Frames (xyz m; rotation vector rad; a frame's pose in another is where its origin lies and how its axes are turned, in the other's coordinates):
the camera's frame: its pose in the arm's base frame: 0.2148 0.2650 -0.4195 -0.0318 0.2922 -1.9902
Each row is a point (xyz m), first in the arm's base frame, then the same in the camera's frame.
Working: the arm's base frame: its pose in the camera's frame: 0.2838 -0.1783 0.4243 0.0318 -0.2922 1.9902

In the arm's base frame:
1: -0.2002 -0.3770 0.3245
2: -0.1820 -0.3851 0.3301
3: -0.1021 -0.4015 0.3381
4: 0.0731 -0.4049 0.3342
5: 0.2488 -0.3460 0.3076
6: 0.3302 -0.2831 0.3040
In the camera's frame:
1: 0.6723 -0.2784 0.7800
2: 0.6712 -0.2602 0.7898
3: 0.6510 -0.1842 0.8129
4: 0.5798 -0.0258 0.8367
5: 0.4548 0.1133 0.8267
6: 0.3640 0.1616 0.8237

